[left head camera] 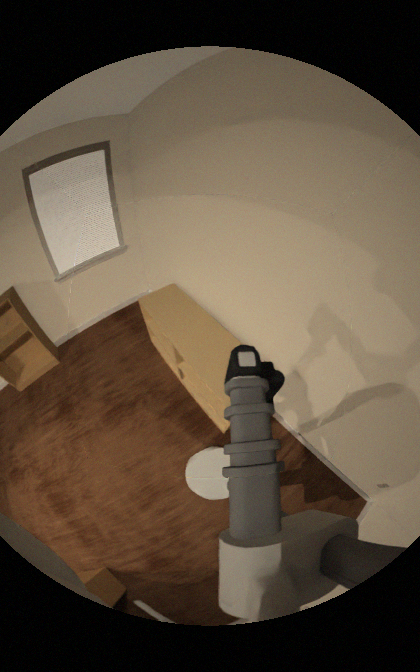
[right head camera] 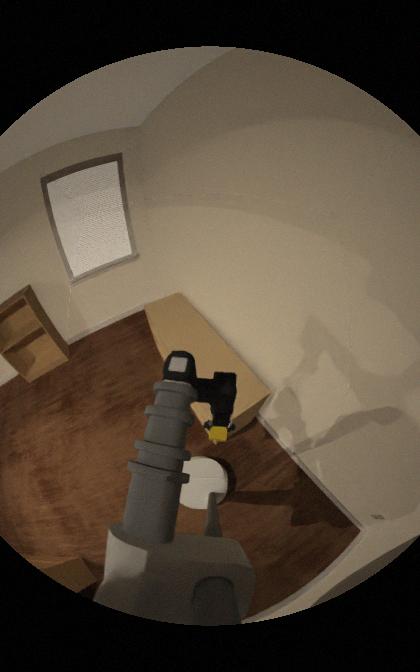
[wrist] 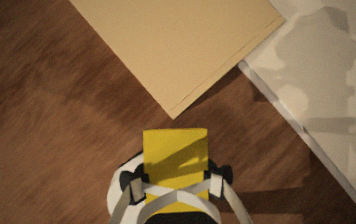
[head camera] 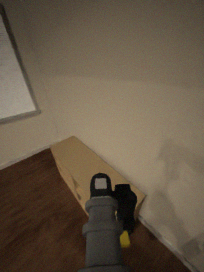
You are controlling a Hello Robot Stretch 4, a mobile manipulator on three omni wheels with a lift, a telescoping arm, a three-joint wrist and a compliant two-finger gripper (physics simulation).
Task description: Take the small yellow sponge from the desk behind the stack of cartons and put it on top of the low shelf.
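Places are measured from the robot's base along level axes (x down, y right, z back), in centimetres.
Pixels of known places: gripper, between the fingertips: (wrist: 176, 174).
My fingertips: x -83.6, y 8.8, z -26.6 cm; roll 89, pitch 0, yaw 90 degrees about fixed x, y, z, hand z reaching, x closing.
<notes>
Behind a point stands the place of what it marks.
The yellow sponge (head camera: 125, 239) @[z -23.4, x -86.7, y 10.1 cm] (right head camera: 218, 434) (wrist: 175, 157) @[z -29.0, x -86.6, y 8.8 cm] is held between the two fingertips of my gripper (right head camera: 219, 427) (wrist: 176, 174) @[z -26.6, x -83.6, y 8.8 cm], which is shut on it. In the wrist view the low shelf (head camera: 90, 165) @[z -90.9, x -58.2, y -10.1 cm] (left head camera: 192, 335) (right head camera: 220, 350) (wrist: 180, 45) @[z -49.7, x -58.2, y 11.2 cm] lies ahead of the sponge, and its near corner shows just beyond the sponge's front edge. The sponge is seen over the floor, outside the top's outline. The low shelf stands along the wall, and my arm and wrist hide part of it in the head views. The desk and the stack of cartons cannot be made out.
My round white base (left head camera: 210, 473) (right head camera: 204, 482) is on the brown floor (left head camera: 110, 450) below the arm. A wooden bookcase (left head camera: 37, 372) (right head camera: 49, 367) stands at the left wall, near a window (left head camera: 75, 210) (right head camera: 91, 217). The wall (wrist: 325, 90) @[z -39.9, x -39.6, y 60.4 cm] is right of the low shelf. A brown box-like piece (left head camera: 104, 586) (right head camera: 70, 574) shows at the lower left.
</notes>
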